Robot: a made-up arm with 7 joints.
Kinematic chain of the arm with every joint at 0, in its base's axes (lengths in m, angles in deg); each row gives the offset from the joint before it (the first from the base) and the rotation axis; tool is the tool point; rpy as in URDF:
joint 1: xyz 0 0 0 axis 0.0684 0.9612 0.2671
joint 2: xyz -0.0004 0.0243 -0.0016 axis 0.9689 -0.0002 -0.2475
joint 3: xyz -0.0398 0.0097 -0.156 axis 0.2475 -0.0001 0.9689
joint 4: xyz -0.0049 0 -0.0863 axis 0.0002 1 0
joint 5: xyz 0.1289 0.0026 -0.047 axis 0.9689 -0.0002 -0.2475
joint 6: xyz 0.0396 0 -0.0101 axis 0.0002 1 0
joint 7: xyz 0.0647 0 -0.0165 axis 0.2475 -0.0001 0.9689
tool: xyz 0 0 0 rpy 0 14.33 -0.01
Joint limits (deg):
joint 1: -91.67..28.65
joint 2: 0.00..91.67
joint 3: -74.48..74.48
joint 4: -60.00..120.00
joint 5: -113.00..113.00
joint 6: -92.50..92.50
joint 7: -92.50..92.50
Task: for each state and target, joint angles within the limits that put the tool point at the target. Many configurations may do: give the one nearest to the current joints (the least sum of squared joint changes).
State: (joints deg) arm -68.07 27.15 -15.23 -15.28 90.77 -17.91 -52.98
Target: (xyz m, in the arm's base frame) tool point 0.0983 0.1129 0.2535
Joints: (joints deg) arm -91.67 65.94 18.37 -28.30 90.45 -6.90 -52.98
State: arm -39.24 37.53 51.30 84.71 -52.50 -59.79 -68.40
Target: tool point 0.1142 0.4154 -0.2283
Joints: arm -29.83 49.78 53.15 84.65 -53.70 -55.59 -68.40
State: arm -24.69 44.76 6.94 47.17 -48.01 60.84 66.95
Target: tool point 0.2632 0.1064 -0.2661
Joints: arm -24.11 30.65 -3.30 7.46 -61.68 70.85 66.95
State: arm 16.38 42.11 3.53 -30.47 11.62 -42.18 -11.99
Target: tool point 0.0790 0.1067 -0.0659
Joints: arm 23.29 43.26 20.16 -51.99 4.06 -51.81 -11.99
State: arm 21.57 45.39 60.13 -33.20 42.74 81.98 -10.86
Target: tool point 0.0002 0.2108 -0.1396
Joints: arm 24.41 11.92 37.84 -54.13 40.39 88.20 -10.86
